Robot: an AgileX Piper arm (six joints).
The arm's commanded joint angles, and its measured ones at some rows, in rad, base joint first. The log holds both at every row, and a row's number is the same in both.
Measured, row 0:
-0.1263, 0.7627, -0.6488, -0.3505, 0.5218, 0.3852
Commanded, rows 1 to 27:
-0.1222, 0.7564, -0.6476, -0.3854, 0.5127, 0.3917
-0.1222, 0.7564, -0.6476, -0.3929, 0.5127, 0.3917
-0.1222, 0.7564, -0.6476, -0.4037, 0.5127, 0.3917
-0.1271, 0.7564, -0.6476, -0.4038, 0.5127, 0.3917
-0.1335, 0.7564, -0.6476, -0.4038, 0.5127, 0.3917
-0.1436, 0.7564, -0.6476, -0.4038, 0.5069, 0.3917
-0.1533, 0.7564, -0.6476, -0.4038, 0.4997, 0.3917
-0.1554, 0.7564, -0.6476, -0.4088, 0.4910, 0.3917
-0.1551, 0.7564, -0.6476, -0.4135, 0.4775, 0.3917
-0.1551, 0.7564, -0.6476, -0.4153, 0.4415, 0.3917
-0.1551, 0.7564, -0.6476, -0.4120, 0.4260, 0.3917
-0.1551, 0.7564, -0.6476, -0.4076, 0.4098, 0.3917
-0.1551, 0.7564, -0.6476, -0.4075, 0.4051, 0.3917
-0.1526, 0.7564, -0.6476, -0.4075, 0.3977, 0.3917
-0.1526, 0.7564, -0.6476, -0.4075, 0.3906, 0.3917
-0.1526, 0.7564, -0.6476, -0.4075, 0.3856, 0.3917
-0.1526, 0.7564, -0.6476, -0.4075, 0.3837, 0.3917
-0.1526, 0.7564, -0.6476, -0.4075, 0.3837, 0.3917
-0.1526, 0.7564, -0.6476, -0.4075, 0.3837, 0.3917
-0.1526, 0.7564, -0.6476, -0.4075, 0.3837, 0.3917
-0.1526, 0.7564, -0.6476, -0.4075, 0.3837, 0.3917
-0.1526, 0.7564, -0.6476, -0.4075, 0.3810, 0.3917
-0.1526, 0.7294, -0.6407, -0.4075, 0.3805, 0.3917
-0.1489, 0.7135, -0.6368, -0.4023, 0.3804, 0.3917
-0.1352, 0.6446, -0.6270, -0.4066, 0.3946, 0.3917
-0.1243, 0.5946, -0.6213, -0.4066, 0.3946, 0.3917
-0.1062, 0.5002, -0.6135, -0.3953, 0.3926, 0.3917
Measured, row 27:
-0.1432, 0.6900, -0.6356, -0.3971, 0.3839, 0.3889
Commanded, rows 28 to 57:
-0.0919, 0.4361, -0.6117, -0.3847, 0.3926, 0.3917
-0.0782, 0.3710, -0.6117, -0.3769, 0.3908, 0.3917
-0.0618, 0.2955, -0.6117, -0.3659, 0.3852, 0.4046
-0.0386, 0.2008, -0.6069, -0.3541, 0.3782, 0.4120
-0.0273, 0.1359, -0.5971, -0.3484, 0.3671, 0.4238
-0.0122, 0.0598, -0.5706, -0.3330, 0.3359, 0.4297
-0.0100, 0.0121, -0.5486, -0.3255, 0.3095, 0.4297
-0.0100, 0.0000, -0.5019, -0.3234, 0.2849, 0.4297
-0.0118, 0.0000, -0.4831, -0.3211, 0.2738, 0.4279
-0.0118, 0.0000, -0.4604, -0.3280, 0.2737, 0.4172
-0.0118, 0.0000, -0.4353, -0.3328, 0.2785, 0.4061
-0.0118, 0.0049, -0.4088, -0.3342, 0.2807, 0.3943
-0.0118, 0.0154, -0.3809, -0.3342, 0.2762, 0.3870
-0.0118, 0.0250, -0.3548, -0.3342, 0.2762, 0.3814
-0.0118, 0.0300, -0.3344, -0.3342, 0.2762, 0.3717
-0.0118, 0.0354, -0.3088, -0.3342, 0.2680, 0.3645
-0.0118, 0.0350, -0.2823, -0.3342, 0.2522, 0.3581
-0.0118, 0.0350, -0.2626, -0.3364, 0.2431, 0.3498
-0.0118, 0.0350, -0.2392, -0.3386, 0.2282, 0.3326
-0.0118, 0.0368, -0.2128, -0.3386, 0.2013, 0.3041
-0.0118, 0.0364, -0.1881, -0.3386, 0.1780, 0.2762
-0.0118, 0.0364, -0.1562, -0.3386, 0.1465, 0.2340
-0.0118, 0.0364, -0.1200, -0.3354, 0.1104, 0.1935
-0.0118, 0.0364, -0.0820, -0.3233, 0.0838, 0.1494
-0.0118, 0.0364, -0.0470, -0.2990, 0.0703, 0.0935
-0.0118, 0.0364, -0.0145, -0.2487, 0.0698, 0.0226
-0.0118, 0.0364, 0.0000, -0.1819, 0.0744, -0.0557
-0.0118, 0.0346, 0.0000, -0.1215, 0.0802, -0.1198
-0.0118, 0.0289, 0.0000, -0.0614, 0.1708, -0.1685
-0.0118, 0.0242, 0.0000, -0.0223, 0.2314, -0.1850
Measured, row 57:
-0.0144, 0.0343, -0.0151, -0.1858, 0.1073, -0.0110
